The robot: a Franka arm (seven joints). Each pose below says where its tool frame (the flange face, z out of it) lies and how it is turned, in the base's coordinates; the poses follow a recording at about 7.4 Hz.
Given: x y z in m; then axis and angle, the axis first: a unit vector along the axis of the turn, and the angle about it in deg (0 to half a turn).
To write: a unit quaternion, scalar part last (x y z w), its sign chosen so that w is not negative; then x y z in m. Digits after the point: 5 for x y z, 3 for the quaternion.
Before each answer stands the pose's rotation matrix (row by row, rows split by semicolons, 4 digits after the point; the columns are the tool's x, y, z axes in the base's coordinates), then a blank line. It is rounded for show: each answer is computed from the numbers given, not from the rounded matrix.
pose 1, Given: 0.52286 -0.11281 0.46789 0.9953 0.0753 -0.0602 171.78
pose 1, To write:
0.9815 0.1577 -0.1085; 0.1405 -0.9784 -0.1513; -0.1300 0.1333 -0.9825

0.993 0.075 -0.060 0.072 0.52286 -0.11281 0.46789
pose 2, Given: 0.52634 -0.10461 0.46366 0.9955 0.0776 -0.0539 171.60
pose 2, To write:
0.9822 0.1616 -0.0954; 0.1458 -0.9773 -0.1538; -0.1181 0.1371 -0.9835

0.993 0.077 -0.054 0.073 0.52634 -0.10461 0.46366
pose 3, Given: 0.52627 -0.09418 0.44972 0.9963 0.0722 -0.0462 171.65
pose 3, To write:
0.9854 0.1498 -0.0811; 0.1364 -0.9790 -0.1513; -0.1021 0.1380 -0.9852

0.994 0.072 -0.046 0.073 0.52627 -0.09418 0.44972
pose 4, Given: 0.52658 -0.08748 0.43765 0.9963 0.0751 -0.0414 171.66
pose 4, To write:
0.9854 0.1549 -0.0712; 0.1429 -0.9782 -0.1507; -0.0930 0.1383 -0.9860

0.994 0.075 -0.041 0.073 0.52658 -0.08748 0.43765
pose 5, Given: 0.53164 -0.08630 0.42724 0.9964 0.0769 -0.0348 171.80
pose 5, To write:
0.9858 0.1574 -0.0580; 0.1475 -0.9780 -0.1474; -0.0800 0.1368 -0.9874

0.994 0.077 -0.035 0.071 0.53164 -0.08630 0.42724
